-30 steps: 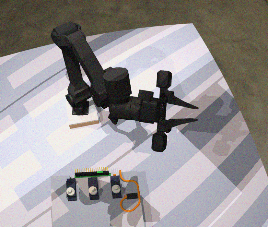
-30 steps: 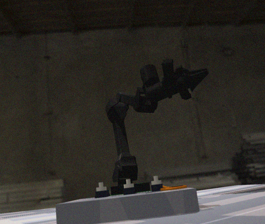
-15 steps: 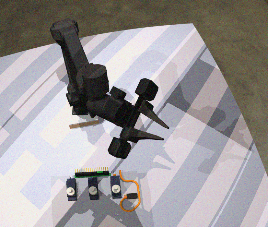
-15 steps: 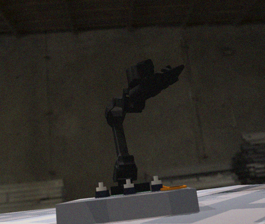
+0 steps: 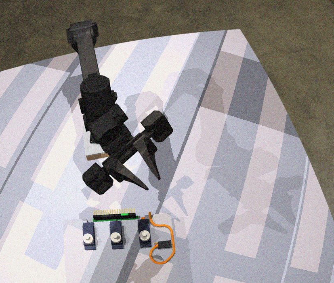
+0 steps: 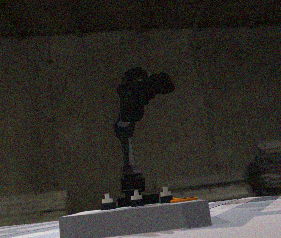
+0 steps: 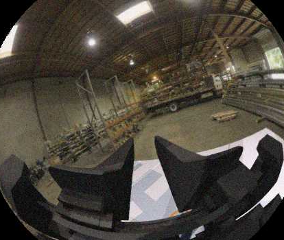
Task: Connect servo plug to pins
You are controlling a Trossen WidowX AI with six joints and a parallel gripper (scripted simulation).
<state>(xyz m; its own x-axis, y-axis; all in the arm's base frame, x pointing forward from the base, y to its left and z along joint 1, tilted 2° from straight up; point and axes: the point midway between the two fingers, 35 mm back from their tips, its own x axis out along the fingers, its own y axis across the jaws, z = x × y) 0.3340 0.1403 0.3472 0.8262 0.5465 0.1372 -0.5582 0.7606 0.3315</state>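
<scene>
My gripper tip is 320 mm above the green band, 80 mm to the left of it and 70 mm past it. Round my gripper tip: black pin header 330 mm below, 110 mm to the right, 60 mm behind; then grey holder 370 mm below, 100 mm to the right, 90 mm ahead.
</scene>
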